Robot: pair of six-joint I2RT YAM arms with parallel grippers.
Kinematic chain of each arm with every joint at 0, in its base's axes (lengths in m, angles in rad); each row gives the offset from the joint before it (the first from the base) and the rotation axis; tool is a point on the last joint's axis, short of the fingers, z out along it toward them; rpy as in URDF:
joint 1: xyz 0 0 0.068 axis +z
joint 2: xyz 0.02 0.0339 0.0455 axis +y
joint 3: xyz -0.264 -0.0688 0 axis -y
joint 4: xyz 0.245 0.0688 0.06 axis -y
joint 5: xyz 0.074 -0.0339 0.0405 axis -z
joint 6: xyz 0.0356 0 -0.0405 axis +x
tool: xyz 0 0 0 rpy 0 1.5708 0
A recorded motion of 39 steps. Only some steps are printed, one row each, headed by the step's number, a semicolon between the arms.
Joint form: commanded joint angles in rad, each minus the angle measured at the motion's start. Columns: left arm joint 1, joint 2, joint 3, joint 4, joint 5, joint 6; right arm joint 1, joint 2, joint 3, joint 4, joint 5, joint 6.
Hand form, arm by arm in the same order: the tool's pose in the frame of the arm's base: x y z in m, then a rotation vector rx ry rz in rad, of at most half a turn. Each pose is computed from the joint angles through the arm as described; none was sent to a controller.
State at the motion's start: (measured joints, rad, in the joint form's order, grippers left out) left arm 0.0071 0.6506 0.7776 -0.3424 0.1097 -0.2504; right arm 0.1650 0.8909 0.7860 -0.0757 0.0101 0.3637
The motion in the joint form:
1: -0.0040 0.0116 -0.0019 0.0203 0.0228 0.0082; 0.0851 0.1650 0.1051 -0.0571 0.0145 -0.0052
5: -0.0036 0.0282 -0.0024 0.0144 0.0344 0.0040; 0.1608 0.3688 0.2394 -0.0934 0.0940 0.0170
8: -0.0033 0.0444 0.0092 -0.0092 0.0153 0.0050; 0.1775 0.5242 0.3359 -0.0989 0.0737 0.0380
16: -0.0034 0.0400 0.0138 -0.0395 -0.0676 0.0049; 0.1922 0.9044 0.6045 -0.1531 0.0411 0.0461
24: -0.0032 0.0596 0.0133 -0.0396 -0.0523 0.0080; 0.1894 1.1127 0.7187 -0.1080 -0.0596 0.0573
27: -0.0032 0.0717 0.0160 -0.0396 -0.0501 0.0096; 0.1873 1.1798 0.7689 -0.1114 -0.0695 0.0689
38: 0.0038 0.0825 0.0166 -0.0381 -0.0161 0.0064; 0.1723 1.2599 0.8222 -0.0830 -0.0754 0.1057
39: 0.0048 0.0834 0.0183 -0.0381 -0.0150 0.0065; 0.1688 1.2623 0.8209 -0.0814 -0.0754 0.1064
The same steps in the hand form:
1: 0.1554 -0.0042 0.3406 -0.1231 1.7825 -0.2900; 0.2388 0.0601 0.3301 0.1194 1.8836 0.3959
5: 0.1589 -0.0046 0.3375 -0.1228 1.8060 -0.3028; 0.2779 0.0900 0.3234 0.1229 1.9855 0.3571
8: 0.1614 -0.0038 0.3367 -0.1405 1.8325 -0.2841; 0.3106 0.1076 0.3116 0.1139 2.0550 0.3798
16: 0.1595 -0.0009 0.3356 -0.2016 1.8457 -0.2072; 0.3903 0.1437 0.2647 0.0875 2.2266 0.3691
24: 0.1638 -0.0014 0.3327 -0.1912 1.8676 -0.2179; 0.4304 0.1611 0.2195 0.0494 2.2949 0.4655
27: 0.1663 -0.0015 0.3318 -0.1895 1.8772 -0.2184; 0.4431 0.1651 0.2057 0.0612 2.3174 0.4745
38: 0.1686 -0.0015 0.3306 -0.1773 1.8880 -0.2474; 0.4608 0.1641 0.1885 0.1180 2.3169 0.4925
39: 0.1688 -0.0014 0.3311 -0.1772 1.8872 -0.2477; 0.4615 0.1625 0.1871 0.1231 2.3184 0.4904

